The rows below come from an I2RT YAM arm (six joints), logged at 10 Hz.
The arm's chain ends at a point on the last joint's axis. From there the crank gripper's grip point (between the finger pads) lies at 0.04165 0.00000 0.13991 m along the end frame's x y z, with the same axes.
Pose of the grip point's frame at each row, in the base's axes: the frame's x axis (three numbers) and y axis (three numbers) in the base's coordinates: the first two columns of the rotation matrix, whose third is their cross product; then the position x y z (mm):
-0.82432, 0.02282, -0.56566, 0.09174, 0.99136, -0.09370, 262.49, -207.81, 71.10
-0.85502, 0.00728, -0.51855, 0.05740, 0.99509, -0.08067, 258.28, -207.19, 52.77
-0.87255, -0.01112, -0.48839, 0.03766, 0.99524, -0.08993, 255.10, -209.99, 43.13
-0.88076, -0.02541, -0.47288, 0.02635, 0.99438, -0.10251, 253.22, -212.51, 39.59
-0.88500, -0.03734, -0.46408, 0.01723, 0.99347, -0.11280, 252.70, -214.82, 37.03
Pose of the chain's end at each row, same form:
-0.82432, 0.02282, -0.56566, 0.09174, 0.99136, -0.09370, 218.66, -190.69, 209.29
-0.85502, 0.00728, -0.51855, 0.05740, 0.99509, -0.08067, 221.78, -193.68, 193.46
-0.87255, -0.01112, -0.48839, 0.03766, 0.99524, -0.08993, 223.30, -195.98, 184.91
-0.88076, -0.02541, -0.47288, 0.02635, 0.99438, -0.10251, 223.75, -197.08, 181.73
-0.88500, -0.03734, -0.46408, 0.01723, 0.99347, -0.11280, 224.47, -198.18, 179.28

